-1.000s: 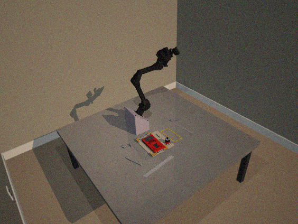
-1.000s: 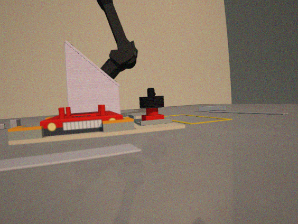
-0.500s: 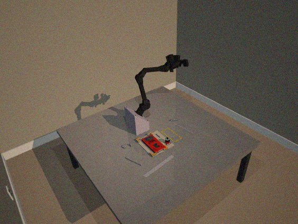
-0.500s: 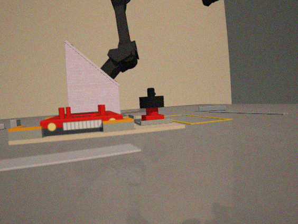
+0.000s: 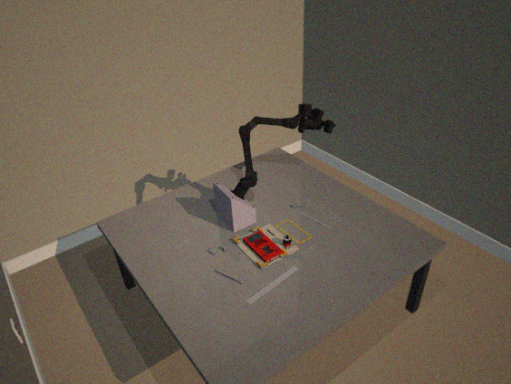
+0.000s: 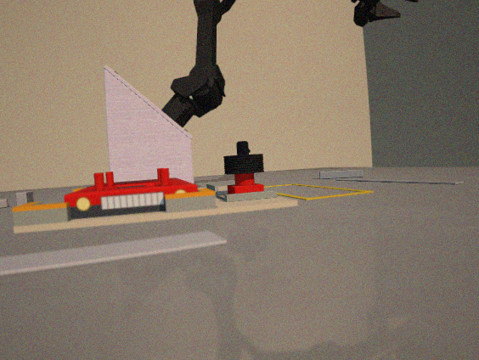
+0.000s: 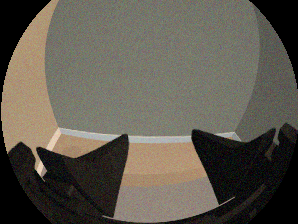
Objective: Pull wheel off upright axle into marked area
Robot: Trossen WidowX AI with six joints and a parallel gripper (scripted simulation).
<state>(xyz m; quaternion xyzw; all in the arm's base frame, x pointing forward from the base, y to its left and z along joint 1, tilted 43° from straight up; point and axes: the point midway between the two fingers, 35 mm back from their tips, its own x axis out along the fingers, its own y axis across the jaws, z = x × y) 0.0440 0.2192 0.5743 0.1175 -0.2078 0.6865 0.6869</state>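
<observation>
Right now my gripper tip is 330 mm short of the black wheel, 500 mm to the left of it and 350 mm above it. Also, from my gripper tip: black upright axle 330 mm ahead, 500 mm to the right, 360 mm below.
</observation>
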